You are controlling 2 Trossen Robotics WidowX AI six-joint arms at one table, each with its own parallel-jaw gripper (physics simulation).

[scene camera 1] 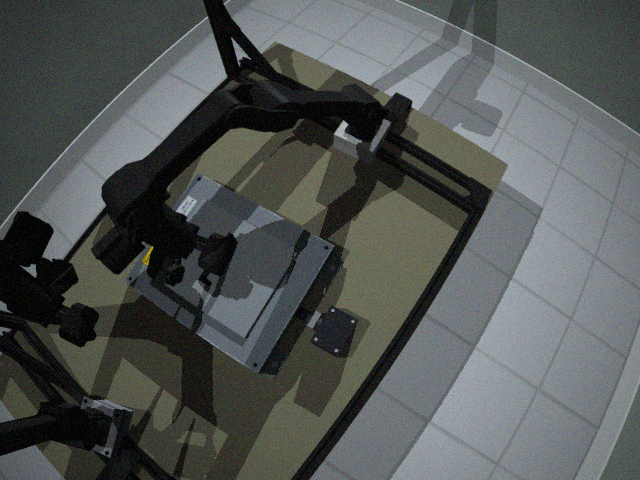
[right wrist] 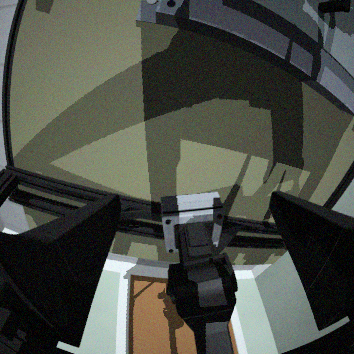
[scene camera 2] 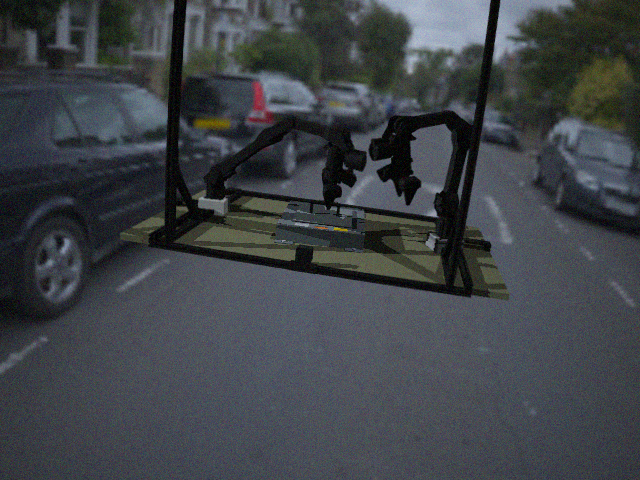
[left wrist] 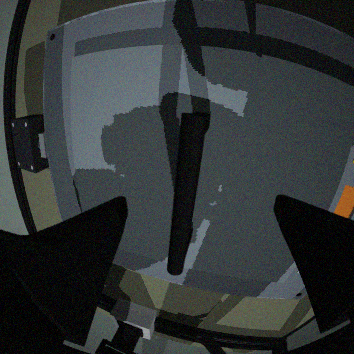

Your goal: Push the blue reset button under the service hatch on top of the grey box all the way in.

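Observation:
The grey box (scene camera 1: 289, 305) (scene camera 2: 320, 238) (left wrist: 54, 100) (right wrist: 240, 30) sits on the table. Its service hatch (scene camera 1: 232, 316) (left wrist: 135, 145) looks flat and closed on top, partly in shadow. A long black handle bar (left wrist: 185, 195) stands out from the hatch. The blue reset button does not show in any view. My left gripper (scene camera 1: 195, 267) (scene camera 2: 330, 200) (left wrist: 203, 204) is open above the box. The bar shows between its spread fingers in the left wrist view, but they are not closed on it. My right gripper (scene camera 1: 78, 326) (scene camera 2: 408, 195) (right wrist: 197, 200) is open and empty, raised beside the box.
A dark square block (scene camera 1: 334, 330) (left wrist: 30, 144) with bright corner screws is beside the box. The box carries a yellow label (scene camera 1: 148, 255) (scene camera 2: 340, 228) and an orange label (scene camera 2: 321, 227) (left wrist: 345, 200). Black frame rails (scene camera 1: 382, 356) border the table, and upright posts (scene camera 2: 175, 103) (scene camera 2: 478, 129) rise from it.

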